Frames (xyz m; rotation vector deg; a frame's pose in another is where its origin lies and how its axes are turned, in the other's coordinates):
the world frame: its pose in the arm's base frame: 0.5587 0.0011 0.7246 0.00 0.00 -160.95
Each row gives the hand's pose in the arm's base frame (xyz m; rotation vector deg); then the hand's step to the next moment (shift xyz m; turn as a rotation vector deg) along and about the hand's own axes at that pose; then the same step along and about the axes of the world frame.
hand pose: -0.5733 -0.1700 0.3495 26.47 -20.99 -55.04
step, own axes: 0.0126 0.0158 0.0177 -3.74 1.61 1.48
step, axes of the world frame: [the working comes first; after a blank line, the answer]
step, axes of the arm's base frame: 0.0089 -0.0067 0.0245 -1.58 3.64 1.75

-0.0062 0.0092 0.0245 0.30 -3.95 1.75
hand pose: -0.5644 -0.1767 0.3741 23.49 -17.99 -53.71
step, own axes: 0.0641 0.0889 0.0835 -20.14 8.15 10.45
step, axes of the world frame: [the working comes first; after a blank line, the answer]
step, axes of the arm's base frame: 0.0627 -0.0233 0.1205 -9.93 18.81 11.34

-0.0517 0.0425 0.1205 3.24 -21.02 11.34
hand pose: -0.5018 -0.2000 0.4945 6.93 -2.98 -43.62
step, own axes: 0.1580 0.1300 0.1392 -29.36 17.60 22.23
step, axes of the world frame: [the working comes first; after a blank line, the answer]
step, axes of the arm's base frame: 0.1906 -0.0285 0.1552 -11.19 30.90 24.21

-0.1709 0.0891 0.1552 0.50 -32.86 24.21
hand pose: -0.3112 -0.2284 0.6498 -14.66 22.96 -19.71
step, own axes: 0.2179 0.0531 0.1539 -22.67 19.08 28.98
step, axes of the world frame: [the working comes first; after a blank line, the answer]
step, axes of the arm's base frame: 0.2677 -0.0064 0.0475 -2.16 30.92 27.52

-0.2510 0.0934 0.0475 -8.05 -29.93 27.52
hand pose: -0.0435 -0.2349 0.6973 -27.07 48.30 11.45
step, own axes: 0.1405 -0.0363 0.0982 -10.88 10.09 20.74
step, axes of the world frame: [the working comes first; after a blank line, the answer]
step, axes of the arm's base frame: 0.1704 0.0129 -0.0386 3.21 18.92 16.80

-0.1653 0.0434 -0.0386 -9.20 -16.84 16.80
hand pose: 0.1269 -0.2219 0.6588 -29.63 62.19 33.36
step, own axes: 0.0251 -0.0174 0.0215 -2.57 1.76 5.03
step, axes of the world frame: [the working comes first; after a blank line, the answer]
step, axes of the arm's base frame: 0.0345 0.0057 -0.0131 1.26 4.09 4.08

-0.0345 0.0059 -0.0131 -2.53 -3.46 4.08
